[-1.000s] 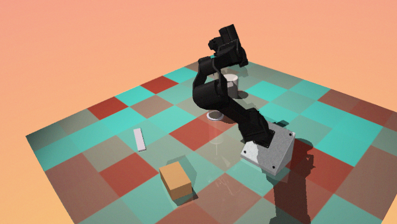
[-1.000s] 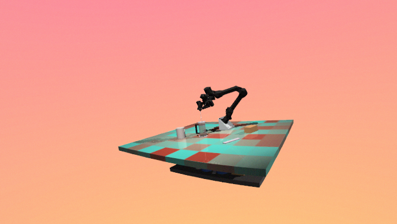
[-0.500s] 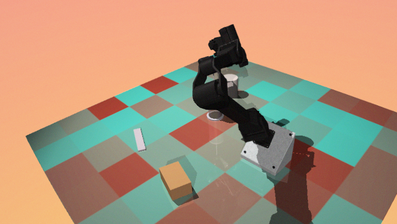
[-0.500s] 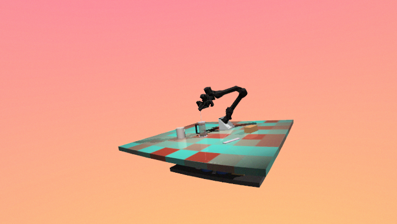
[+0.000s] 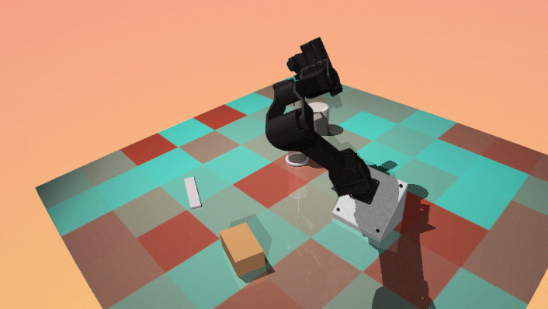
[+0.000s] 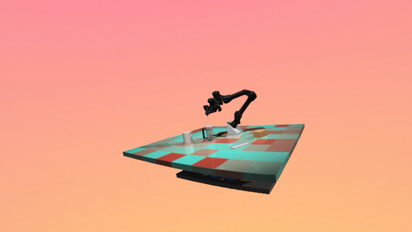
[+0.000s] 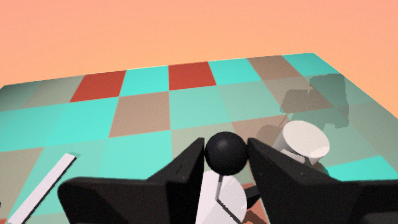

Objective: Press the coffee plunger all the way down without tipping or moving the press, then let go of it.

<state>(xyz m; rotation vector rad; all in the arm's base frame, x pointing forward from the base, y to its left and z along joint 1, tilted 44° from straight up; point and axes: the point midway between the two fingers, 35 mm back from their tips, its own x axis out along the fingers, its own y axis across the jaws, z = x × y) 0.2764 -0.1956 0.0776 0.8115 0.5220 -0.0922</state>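
The coffee press is 12 cm below my gripper tip, 1 cm to the right of it and 1 cm behind it.
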